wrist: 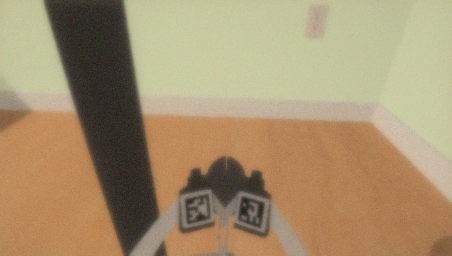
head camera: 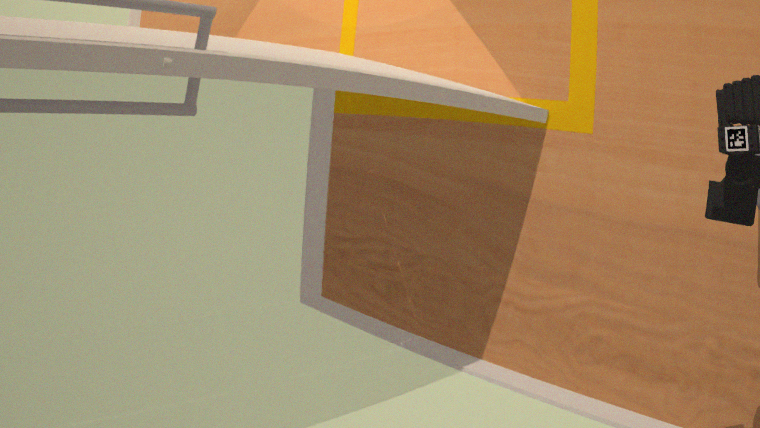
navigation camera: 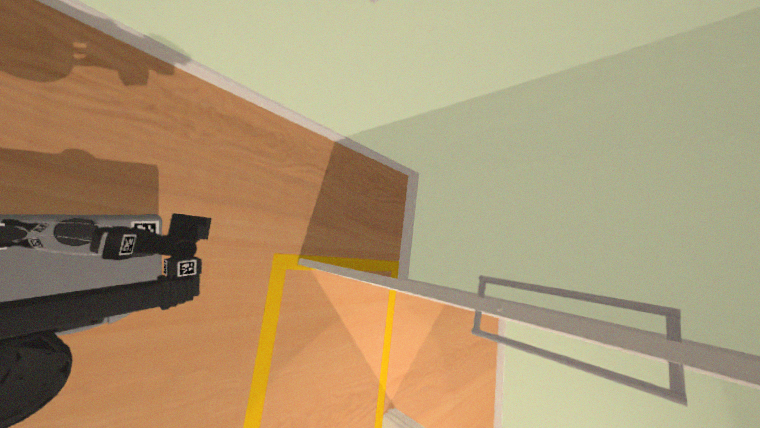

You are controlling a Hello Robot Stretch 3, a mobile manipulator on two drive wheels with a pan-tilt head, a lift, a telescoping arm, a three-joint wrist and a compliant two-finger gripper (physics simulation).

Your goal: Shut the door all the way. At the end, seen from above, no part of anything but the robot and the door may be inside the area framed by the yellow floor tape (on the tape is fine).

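Pixels of known places: robot's base at its link origin: (navigation camera: pixel 77 230).
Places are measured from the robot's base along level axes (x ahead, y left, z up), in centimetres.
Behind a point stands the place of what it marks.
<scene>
The door (head camera: pixel 265 66) @[z 84.0, x -19.5, y -72.7 cm] (navigation camera: pixel 585 328) @[z 117.3, x -18.6, y -73.0 cm] stands open and shows nearly edge-on from above, a long pale strip. Its grey bar handles (head camera: pixel 106 106) @[z 106.0, x -14.2, y -81.8 cm] (navigation camera: pixel 579 295) @[z 115.3, x -13.9, y -81.8 cm] stick out on both sides. The door's free end lies over the short side of the yellow floor tape (head camera: pixel 582 53) @[z 0.1, x -34.3, y -61.3 cm] (navigation camera: pixel 271 319) @[z 0.0, x -44.9, y -59.7 cm], near a corner. Part of the taped area is hidden by the door or cut off by the picture edges. My gripper (wrist: pixel 226 176) @[z 36.4, x 1.8, y 9.8 cm] is shut, with its fingertips together and nothing between them. It is away from the door, which does not show in the wrist view.
Green walls (head camera: pixel 186 223) @[z 54.9, x 5.9, y -164.1 cm] (navigation camera: pixel 585 159) @[z 108.0, x 33.3, y -168.7 cm] (wrist: pixel 215 55) with pale baseboards meet in a corner beyond the door. A pale wall or frame top (navigation camera: pixel 398 417) @[z 9.3, x -132.8, y -145.1 cm] shows at the bottom of the navigation view. My black mast (wrist: pixel 100 125) crosses the wrist view. A small plate (wrist: pixel 316 21) is on the wall.
</scene>
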